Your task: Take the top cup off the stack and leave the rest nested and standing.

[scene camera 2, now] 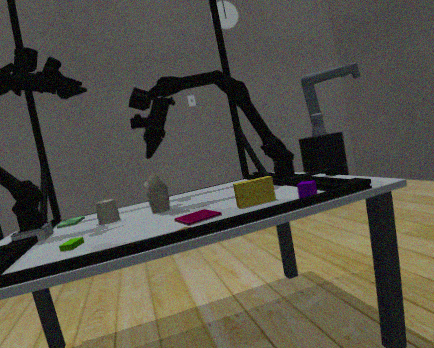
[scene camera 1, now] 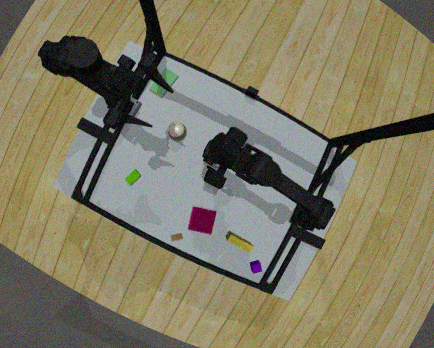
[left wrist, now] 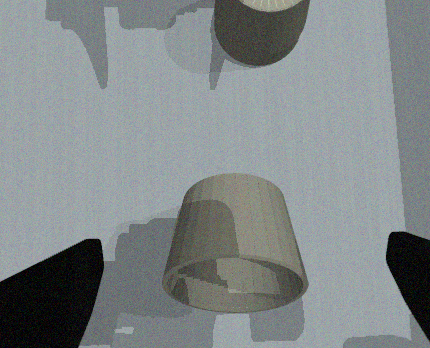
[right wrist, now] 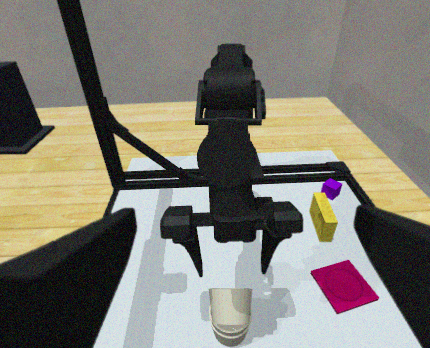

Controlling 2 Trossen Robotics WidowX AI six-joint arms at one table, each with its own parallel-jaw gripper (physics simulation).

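Where they show: left gripper, between the fingertips: (scene camera 2: pixel 148 158) (left wrist: pixel 245 249) (right wrist: pixel 232 274); right gripper, between the fingertips: (scene camera 2: pixel 84 87) (scene camera 1: pixel 162 109) (right wrist: pixel 245 217); left arm's base, origin of its link: (scene camera 2: pixel 285 176) (scene camera 1: pixel 304 216); right arm's base, origin of its link: (scene camera 2: pixel 31 228).
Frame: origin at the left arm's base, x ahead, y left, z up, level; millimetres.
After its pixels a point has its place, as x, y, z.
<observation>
The beige cup stack (scene camera 2: pixel 159 197) (right wrist: pixel 230 312) stands near the table's middle. Its top cup (left wrist: pixel 235 220) @[483, -63, 103] is tipped, with its open mouth toward my left gripper. The nesting beneath is mostly hidden, though lower rims show in the right wrist view. My left gripper (scene camera 2: pixel 150 156) @[476, -62, 166] (left wrist: pixel 245 249) @[476, -62, 166] (right wrist: pixel 232 274) @[476, -62, 166] is open and empty, above the stack, its fingers apart on either side of the top cup in its wrist view. In scene camera 1 the left arm hides the stack. My right gripper (scene camera 1: pixel 161 108) @[632, -83, 438] (scene camera 2: pixel 86 90) @[632, -83, 438] is open and empty, high and away from the stack.
Another beige cup (scene camera 1: pixel 177 130) @[639, -100, 51] (scene camera 2: pixel 107 212) @[645, -68, 16] (left wrist: pixel 260 37) @[613, -97, 22] stands apart. A magenta square (scene camera 1: pixel 202 220) @[404, 188, -14] (scene camera 2: pixel 198 217) @[409, 217, -13], yellow block (scene camera 1: pixel 240 241) @[237, 197, 48] (scene camera 2: pixel 254 192) @[237, 220, 15] and purple cube (scene camera 1: pixel 256 266) @[115, 280, 18] lie toward the near edge. A bright green block (scene camera 1: pixel 133 177) @[736, 142, -7], brown block (scene camera 1: pixel 176 237) @[474, 299, -13] and pale green square (scene camera 1: pixel 164 83) lie elsewhere.
</observation>
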